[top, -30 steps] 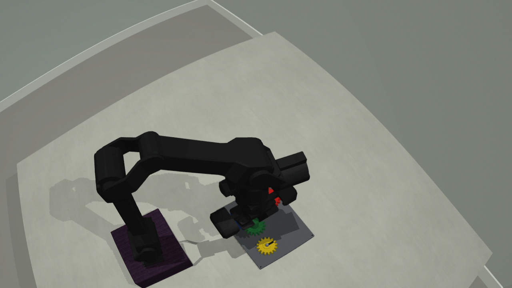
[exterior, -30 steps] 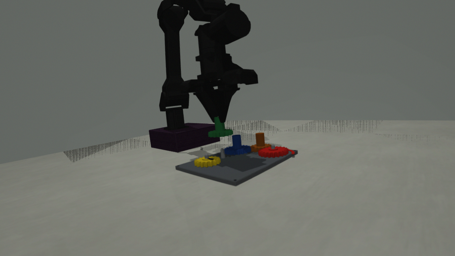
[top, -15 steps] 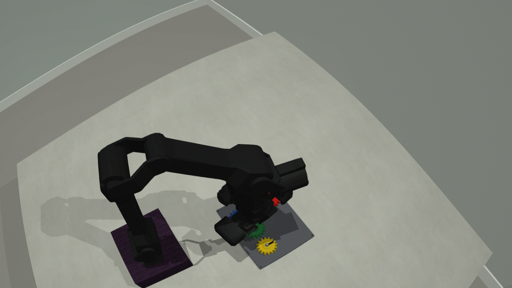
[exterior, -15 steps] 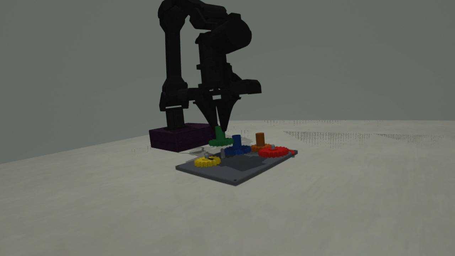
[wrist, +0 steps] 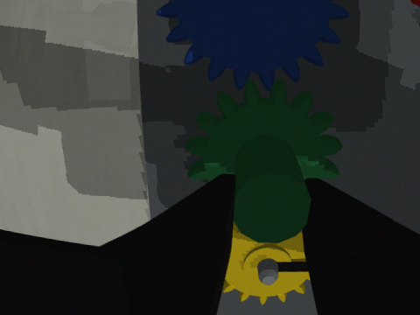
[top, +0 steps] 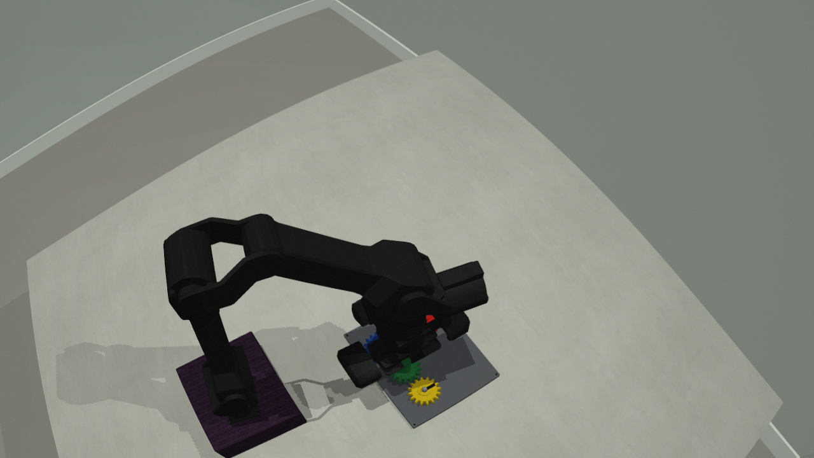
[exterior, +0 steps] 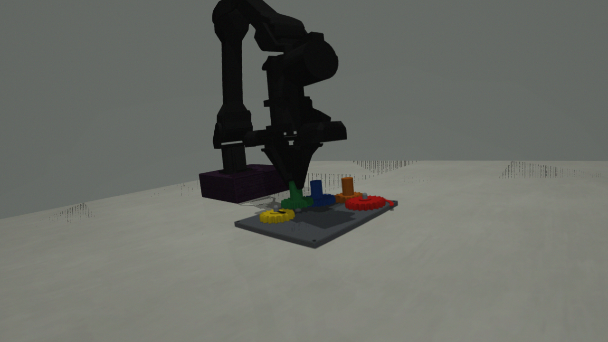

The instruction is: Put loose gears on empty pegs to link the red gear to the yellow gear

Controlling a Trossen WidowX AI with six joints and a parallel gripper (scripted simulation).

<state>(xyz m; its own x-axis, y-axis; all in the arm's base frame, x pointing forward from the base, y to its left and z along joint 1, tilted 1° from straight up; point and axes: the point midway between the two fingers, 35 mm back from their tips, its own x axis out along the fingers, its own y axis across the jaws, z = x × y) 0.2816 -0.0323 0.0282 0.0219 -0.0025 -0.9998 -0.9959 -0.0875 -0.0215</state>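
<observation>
The yellow gear is 1 cm ahead of my gripper tip, 5 cm to the right of it and 3 cm below it. From my gripper tip the other things lie so: orange gear (3 cm ahead, 10 cm to the left, 2 cm below); then blue gear (1 cm behind, 5 cm to the left, 2 cm below); then green gear (1 cm below).
</observation>
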